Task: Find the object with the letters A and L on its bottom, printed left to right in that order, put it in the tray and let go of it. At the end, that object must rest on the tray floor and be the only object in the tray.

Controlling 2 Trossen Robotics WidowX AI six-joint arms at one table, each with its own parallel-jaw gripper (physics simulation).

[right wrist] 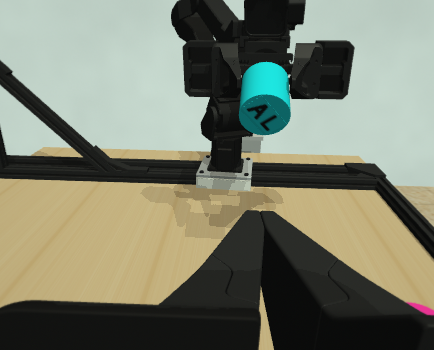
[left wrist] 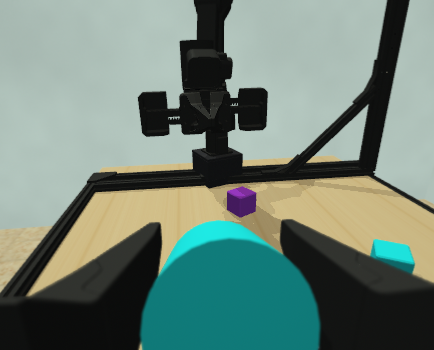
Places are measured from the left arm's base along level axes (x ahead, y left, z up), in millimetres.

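Where they show: left gripper, fingertip midpoint: [right wrist: 265, 84] [left wrist: 221, 231]; right gripper, fingertip midpoint: [right wrist: 258, 224] [left wrist: 211, 122]; left arm's base, link origin: [right wrist: 226, 165]; right arm's base, link origin: [left wrist: 216, 151].
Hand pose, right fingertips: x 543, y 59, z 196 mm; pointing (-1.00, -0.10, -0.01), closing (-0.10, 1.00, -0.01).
Each offset is from my right fingertips to the top centre of the thing. Level surfaces: height alone.
A cyan cylinder @[dz +21, dx -266, dy +3 mm] [left wrist: 230, 295] [right wrist: 265, 87] is held between the fingers of my left gripper [left wrist: 221, 231] [right wrist: 265, 84], which is shut on it above the table. In the right wrist view the cylinder's end face points toward the camera and bears the dark letters A and L, A on the left, L on the right, slanting down to the right. My right gripper [right wrist: 258, 224] [left wrist: 211, 122] is shut with its fingertips together in the right wrist view, and holds nothing. The tray does not show in either view.
A purple cube @[dz -179, dx +185, dy -63 mm] [left wrist: 241, 202] stands on the table @[dz -224 mm] [left wrist: 125, 210] [right wrist: 125, 240] toward the far side. A cyan block @[dz -179, dx -26, dy -249 mm] [left wrist: 392, 254] lies at the right in the left wrist view. Part of a pink object @[dz -170, dx -148, dy +142 mm] [right wrist: 421, 308] shows at the right edge of the right wrist view. A black frame [left wrist: 150, 179] borders the table.
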